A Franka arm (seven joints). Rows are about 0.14 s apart.
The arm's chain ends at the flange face. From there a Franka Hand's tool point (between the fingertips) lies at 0.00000 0.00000 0.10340 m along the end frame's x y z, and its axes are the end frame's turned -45 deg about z.
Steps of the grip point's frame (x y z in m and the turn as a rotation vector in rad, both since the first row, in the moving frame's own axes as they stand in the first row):
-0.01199, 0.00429, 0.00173, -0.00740, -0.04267, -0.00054
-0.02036, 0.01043, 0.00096, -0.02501, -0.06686, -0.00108
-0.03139, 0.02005, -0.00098, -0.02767, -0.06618, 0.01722
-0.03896, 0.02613, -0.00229, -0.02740, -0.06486, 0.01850
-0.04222, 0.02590, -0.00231, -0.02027, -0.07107, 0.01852
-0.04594, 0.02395, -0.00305, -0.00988, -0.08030, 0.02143
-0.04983, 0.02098, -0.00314, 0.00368, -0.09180, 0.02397
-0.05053, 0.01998, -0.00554, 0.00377, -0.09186, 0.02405
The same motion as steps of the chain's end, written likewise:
-0.00287, 0.00785, 0.00183, -0.03540, -0.02494, -0.00054
-0.00397, 0.01506, 0.00122, -0.06496, -0.02959, -0.00108
-0.00515, 0.02954, -0.00071, -0.06636, -0.02723, 0.01722
-0.00627, 0.03931, -0.00203, -0.06524, -0.02649, 0.01850
-0.00777, 0.04153, -0.00203, -0.06459, -0.03592, 0.01852
-0.01034, 0.04289, -0.00271, -0.06377, -0.04979, 0.02143
-0.01335, 0.04372, -0.00270, -0.06231, -0.06751, 0.02397
-0.01454, 0.04351, -0.00510, -0.06229, -0.06762, 0.02405

